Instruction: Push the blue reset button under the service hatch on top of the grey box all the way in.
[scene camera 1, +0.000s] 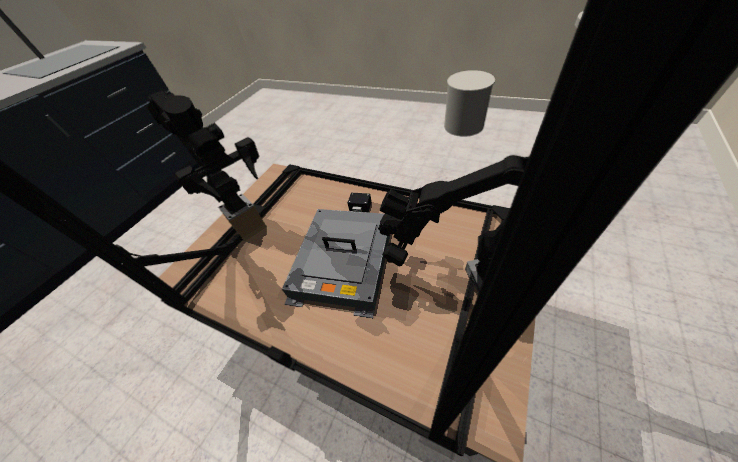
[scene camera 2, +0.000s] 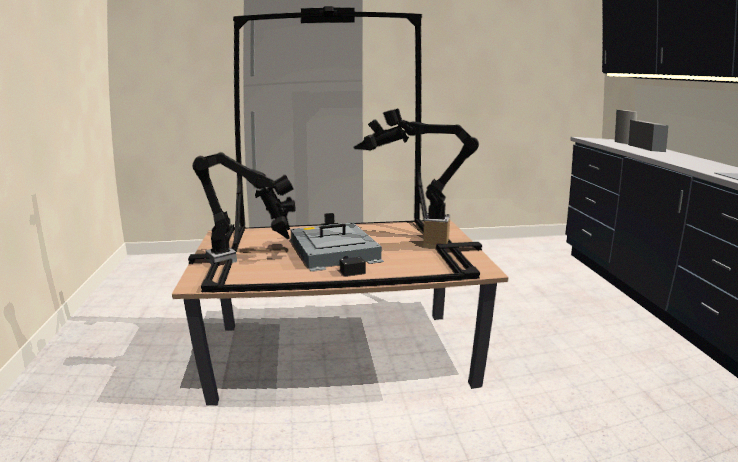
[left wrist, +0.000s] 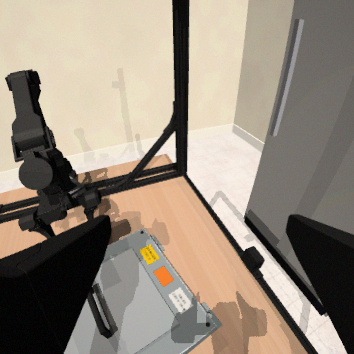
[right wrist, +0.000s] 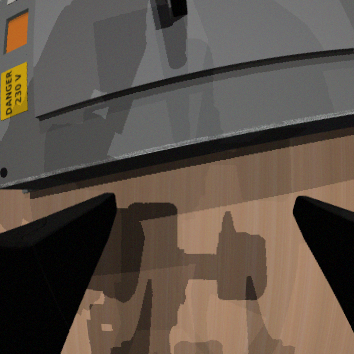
Labels:
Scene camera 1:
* my left gripper: 239, 188
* my right gripper: 393, 250
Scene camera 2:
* my right gripper: 288, 234
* service hatch: 340, 234
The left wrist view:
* my left gripper: 199, 223
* my right gripper: 75, 238
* service hatch: 123, 303
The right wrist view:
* my right gripper: 206, 203
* service hatch: 76, 58

